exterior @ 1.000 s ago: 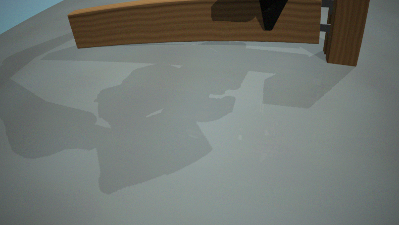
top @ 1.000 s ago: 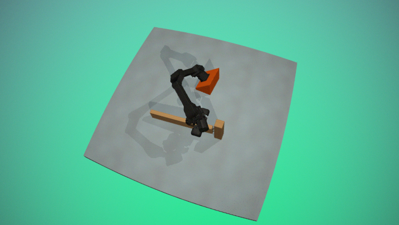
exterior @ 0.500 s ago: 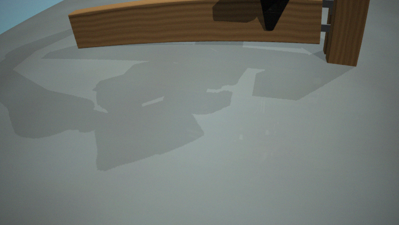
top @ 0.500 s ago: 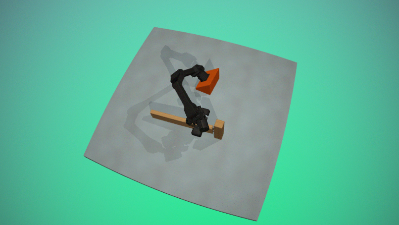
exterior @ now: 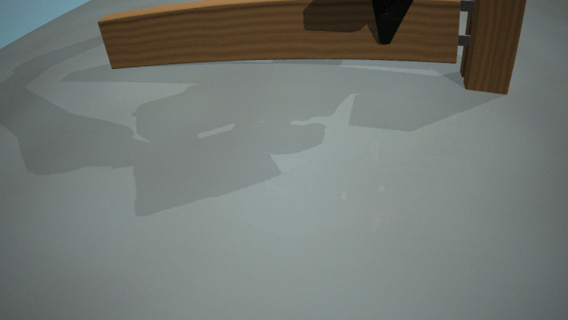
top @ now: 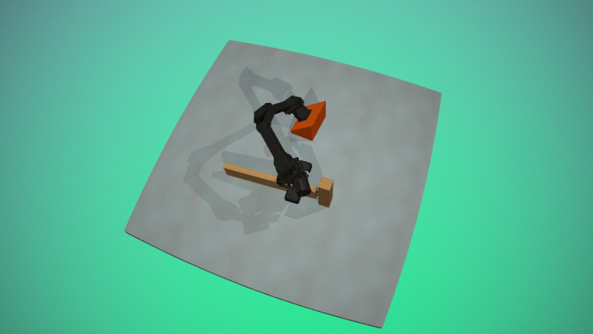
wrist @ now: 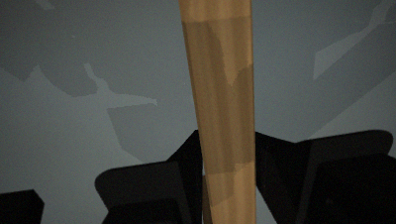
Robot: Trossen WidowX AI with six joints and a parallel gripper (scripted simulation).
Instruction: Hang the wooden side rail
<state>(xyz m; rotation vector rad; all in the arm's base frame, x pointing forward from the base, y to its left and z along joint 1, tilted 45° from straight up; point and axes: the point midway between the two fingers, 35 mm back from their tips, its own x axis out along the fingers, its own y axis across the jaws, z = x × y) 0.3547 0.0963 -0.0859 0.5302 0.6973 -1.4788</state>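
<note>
Now: the headboard post 12 cm to the left of my gripper tip, 4 cm above it and 1 cm behind it.
</note>
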